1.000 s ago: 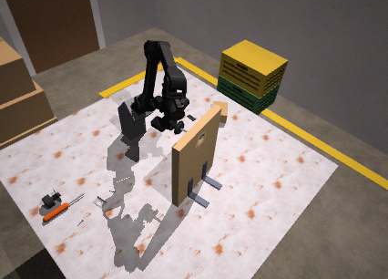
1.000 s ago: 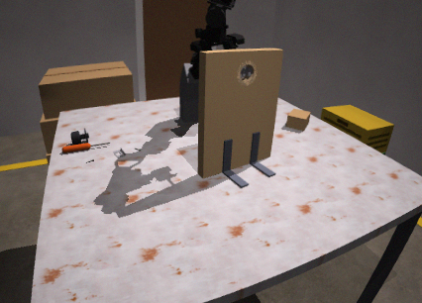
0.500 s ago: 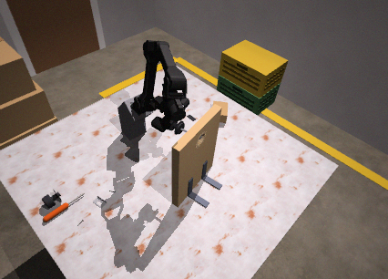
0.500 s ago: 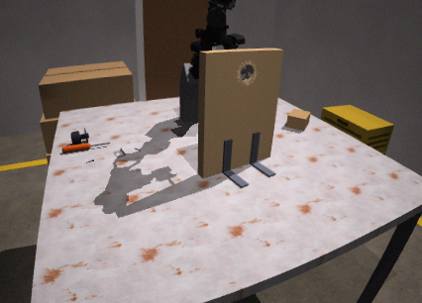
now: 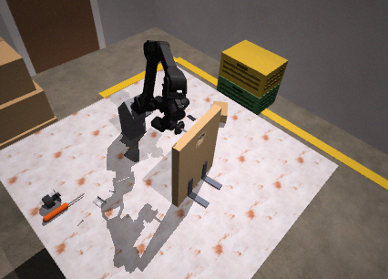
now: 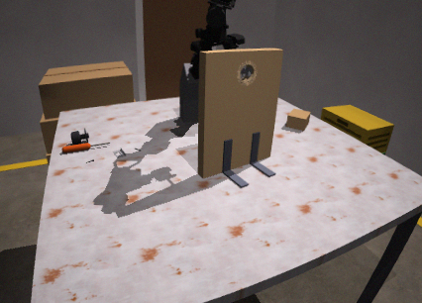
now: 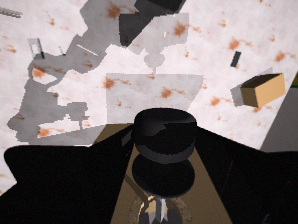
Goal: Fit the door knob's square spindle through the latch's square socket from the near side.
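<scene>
My hand is 40 mm short of the black door knob and 30 mm above it. Round my hand: orange-handled screwdriver 420 mm to the right, 350 mm below, 290 mm behind; then small wooden block 510 mm to the left, 330 mm below, 20 mm ahead.
</scene>
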